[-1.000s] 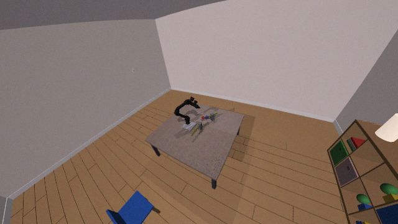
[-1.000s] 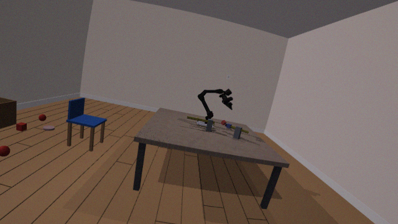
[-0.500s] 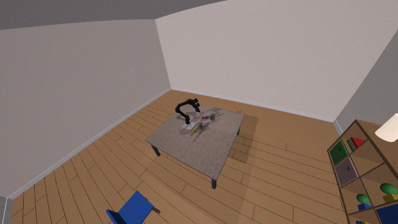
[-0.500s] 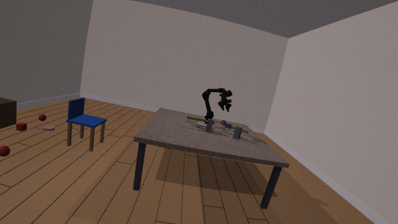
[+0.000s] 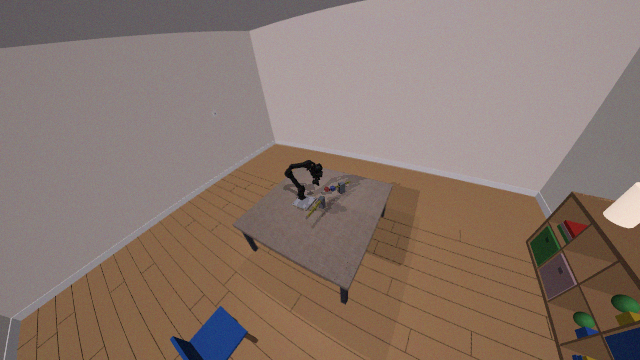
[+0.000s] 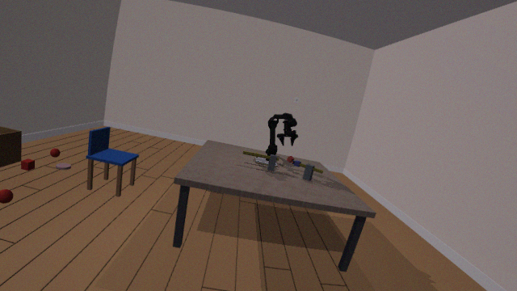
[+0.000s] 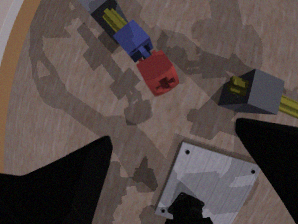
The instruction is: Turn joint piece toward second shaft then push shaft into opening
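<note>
Right now the red square joint piece is 50 mm ahead of my gripper tip, 50 mm to the left of it and 100 mm below it.
</note>
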